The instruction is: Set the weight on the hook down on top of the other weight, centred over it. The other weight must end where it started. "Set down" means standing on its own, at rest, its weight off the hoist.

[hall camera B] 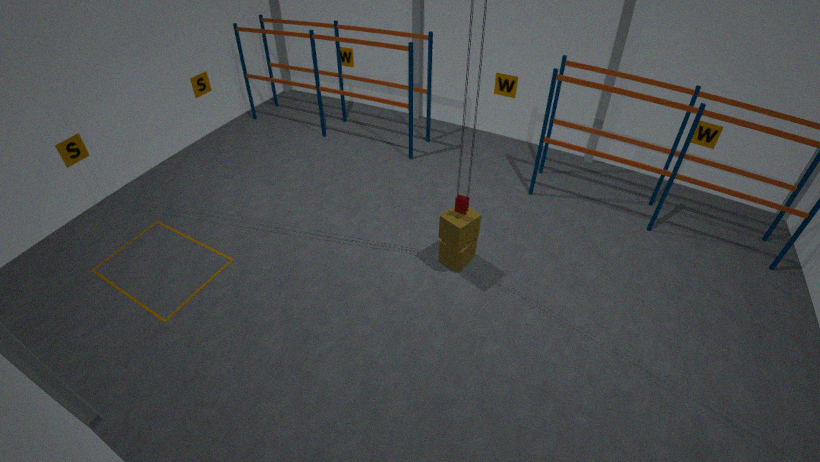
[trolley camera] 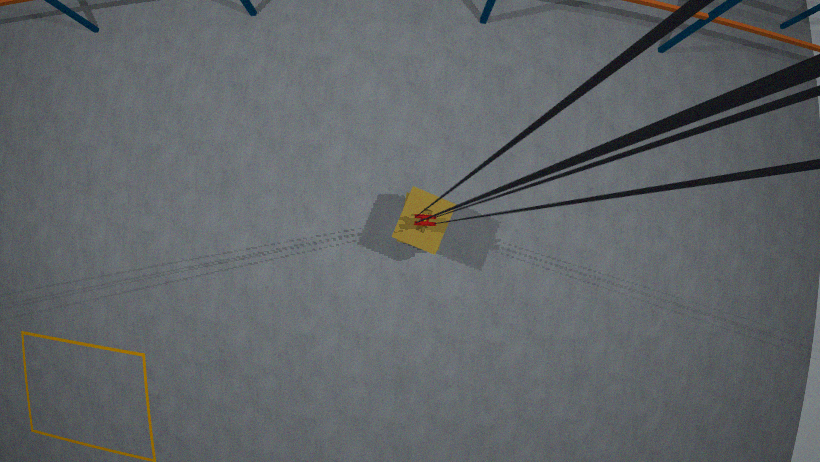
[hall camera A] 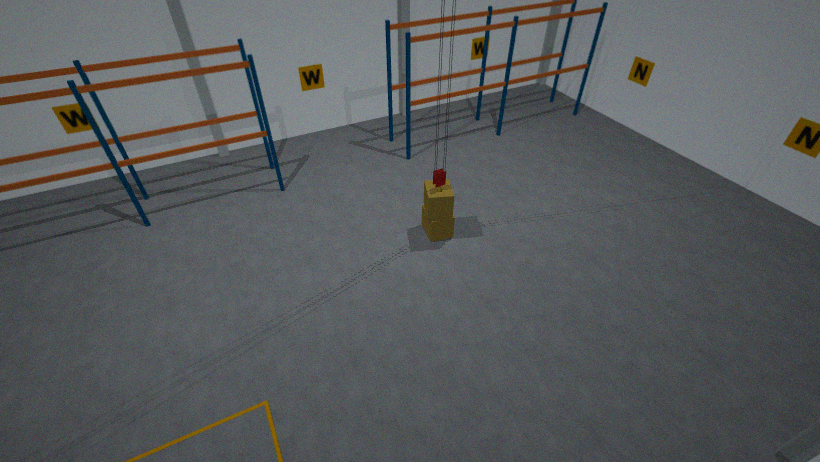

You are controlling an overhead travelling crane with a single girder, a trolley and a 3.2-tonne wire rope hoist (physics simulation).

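The red hook block (hall camera A: 438, 177) (hall camera B: 461, 204) (trolley camera: 425, 219) hangs on its ropes close over the middle of the upper weight's top, apparently hooked to it. The upper weight (hall camera A: 439, 204) (hall camera B: 458, 230) (trolley camera: 424, 242), a yellow block, is upright directly above the lower weight (hall camera A: 440, 229) (hall camera B: 455, 258), a similar yellow block on the floor. The two appear to touch, with no clear gap at the seam. A narrow edge of the lower weight shows past the upper one on the left in hall camera A. The upper weight hides most of the lower one in the trolley view. Rope tension cannot be told.
A blue and orange rack (hall camera A: 407, 97) (hall camera B: 659, 205) and another rack (hall camera A: 109, 153) (hall camera B: 410, 100) stand along the W wall behind the weights. A yellow floor outline (hall camera A: 195, 431) (hall camera B: 195, 241) (trolley camera: 149, 407) lies well away from the stack. Shadows spread on both sides of the stack.
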